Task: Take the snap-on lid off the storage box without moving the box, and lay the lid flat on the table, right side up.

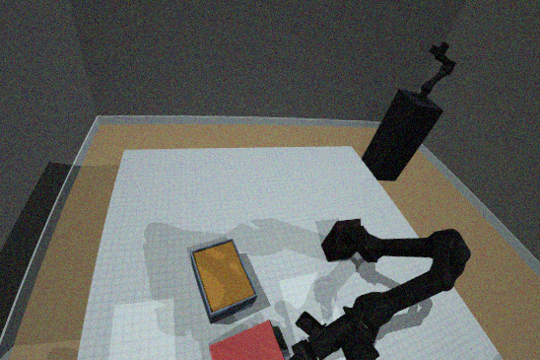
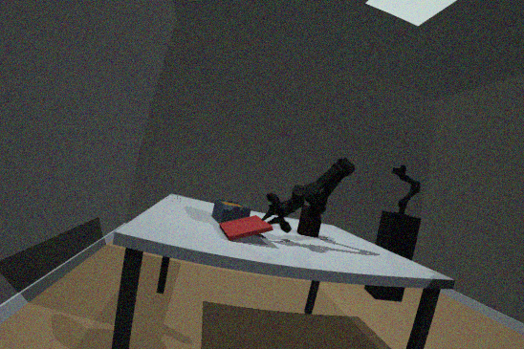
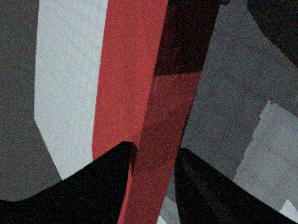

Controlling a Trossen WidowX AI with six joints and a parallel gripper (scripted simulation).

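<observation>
The red lid is 80 mm ahead of my gripper tip, 30 mm below it and 20 mm to the left of it. Round my gripper tip: storage box: 240 mm to the right, 160 mm ahead, 20 mm below.
</observation>
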